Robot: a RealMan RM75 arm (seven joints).
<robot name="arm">
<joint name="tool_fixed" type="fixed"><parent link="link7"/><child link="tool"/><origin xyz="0 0 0"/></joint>
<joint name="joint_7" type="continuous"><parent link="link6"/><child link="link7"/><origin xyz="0 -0.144 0" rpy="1.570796 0 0"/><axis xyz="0 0 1"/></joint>
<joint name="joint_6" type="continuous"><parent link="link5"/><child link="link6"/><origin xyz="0 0 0" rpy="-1.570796 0 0"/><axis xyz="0 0 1"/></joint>
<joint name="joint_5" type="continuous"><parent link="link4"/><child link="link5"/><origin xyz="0 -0.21 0" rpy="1.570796 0 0"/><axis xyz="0 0 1"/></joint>
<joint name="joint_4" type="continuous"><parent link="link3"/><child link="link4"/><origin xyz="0 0 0" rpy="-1.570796 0 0"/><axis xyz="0 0 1"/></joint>
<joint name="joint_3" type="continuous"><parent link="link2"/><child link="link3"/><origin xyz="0 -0.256 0" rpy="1.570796 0 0"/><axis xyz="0 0 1"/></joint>
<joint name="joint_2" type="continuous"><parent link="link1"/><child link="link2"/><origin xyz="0 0 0" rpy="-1.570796 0 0"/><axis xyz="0 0 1"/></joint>
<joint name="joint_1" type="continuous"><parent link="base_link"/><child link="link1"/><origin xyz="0 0 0.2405"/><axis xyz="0 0 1"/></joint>
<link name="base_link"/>
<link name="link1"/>
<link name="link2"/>
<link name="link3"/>
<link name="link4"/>
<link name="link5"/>
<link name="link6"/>
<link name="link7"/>
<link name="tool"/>
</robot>
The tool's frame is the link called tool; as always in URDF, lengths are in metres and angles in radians. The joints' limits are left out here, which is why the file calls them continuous.
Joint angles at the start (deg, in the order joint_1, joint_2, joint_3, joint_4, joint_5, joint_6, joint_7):
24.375 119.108 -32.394 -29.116 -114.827 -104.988 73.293
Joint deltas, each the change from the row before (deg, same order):
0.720 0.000 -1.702 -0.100 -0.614 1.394 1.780
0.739 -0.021 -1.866 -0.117 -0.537 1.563 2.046
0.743 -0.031 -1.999 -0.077 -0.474 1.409 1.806
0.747 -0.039 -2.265 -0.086 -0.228 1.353 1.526
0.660 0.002 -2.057 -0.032 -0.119 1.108 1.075
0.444 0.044 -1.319 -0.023 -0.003 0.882 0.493
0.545 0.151 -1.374 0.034 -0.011 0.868 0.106
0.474 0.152 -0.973 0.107 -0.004 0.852 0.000
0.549 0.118 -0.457 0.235 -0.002 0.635 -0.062
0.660 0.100 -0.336 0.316 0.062 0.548 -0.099
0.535 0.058 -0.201 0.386 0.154 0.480 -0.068
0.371 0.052 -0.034 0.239 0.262 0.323 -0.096
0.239 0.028 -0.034 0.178 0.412 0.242 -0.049
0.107 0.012 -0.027 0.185 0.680 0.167 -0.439
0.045 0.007 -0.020 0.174 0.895 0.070 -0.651
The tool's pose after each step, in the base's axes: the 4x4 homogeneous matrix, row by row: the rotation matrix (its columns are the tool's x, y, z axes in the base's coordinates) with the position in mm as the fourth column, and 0 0 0 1 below. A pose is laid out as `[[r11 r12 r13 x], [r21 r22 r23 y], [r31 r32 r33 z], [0 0 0 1]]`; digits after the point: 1 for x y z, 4 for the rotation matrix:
[[0.6514 -0.4808 -0.5870 276.1], [-0.4343 -0.8706 0.2311 265.6], [-0.6221 0.1044 -0.7759 -10.8], [0 0 0 1]]
[[0.6636 -0.4954 -0.5606 274.7], [-0.4655 -0.8600 0.2089 269.3], [-0.5856 0.1223 -0.8013 -15.6], [0 0 0 1]]
[[0.6771 -0.5056 -0.5347 273.1], [-0.4908 -0.8517 0.1837 272.5], [-0.5483 0.1381 -0.8248 -20.4], [0 0 0 1]]
[[0.6930 -0.5104 -0.5091 271.0], [-0.5084 -0.8467 0.1568 275.6], [-0.5111 0.1501 -0.8463 -25.2], [0 0 0 1]]
[[0.7082 -0.5107 -0.4875 268.7], [-0.5184 -0.8449 0.1321 278.0], [-0.4793 0.1592 -0.8631 -29.7], [0 0 0 1]]
[[0.7191 -0.5094 -0.4727 267.2], [-0.5207 -0.8454 0.1191 279.8], [-0.4602 0.1605 -0.8732 -32.8], [0 0 0 1]]
[[0.7334 -0.5013 -0.4592 264.7], [-0.5164 -0.8501 0.1033 281.6], [-0.4421 0.1614 -0.8823 -36.8], [0 0 0 1]]
[[0.7440 -0.4955 -0.4482 262.8], [-0.5120 -0.8538 0.0941 283.4], [-0.4293 0.1594 -0.8890 -40.3], [0 0 0 1]]
[[0.7508 -0.4902 -0.4427 260.5], [-0.5072 -0.8572 0.0892 285.6], [-0.4232 0.1576 -0.8922 -42.8], [0 0 0 1]]
[[0.7568 -0.4835 -0.4399 257.6], [-0.5011 -0.8612 0.0845 288.2], [-0.4197 0.1565 -0.8941 -45.0], [0 0 0 1]]
[[0.7594 -0.4801 -0.4392 255.4], [-0.4979 -0.8633 0.0830 290.4], [-0.4190 0.1556 -0.8946 -46.8], [0 0 0 1]]
[[0.7598 -0.4775 -0.4413 253.5], [-0.4943 -0.8651 0.0851 292.2], [-0.4224 0.1535 -0.8933 -47.7], [0 0 0 1]]
[[0.7582 -0.4764 -0.4451 251.9], [-0.4919 -0.8661 0.0892 293.8], [-0.4280 0.1513 -0.8910 -48.1], [0 0 0 1]]
[[0.7566 -0.4720 -0.4526 250.6], [-0.4847 -0.8694 0.0964 295.1], [-0.4390 0.1464 -0.8865 -48.1], [0 0 0 1]]
[[0.7544 -0.4651 -0.4633 249.0], [-0.4743 -0.8741 0.1053 296.3], [-0.4539 0.1403 -0.8800 -47.7], [0 0 0 1]]

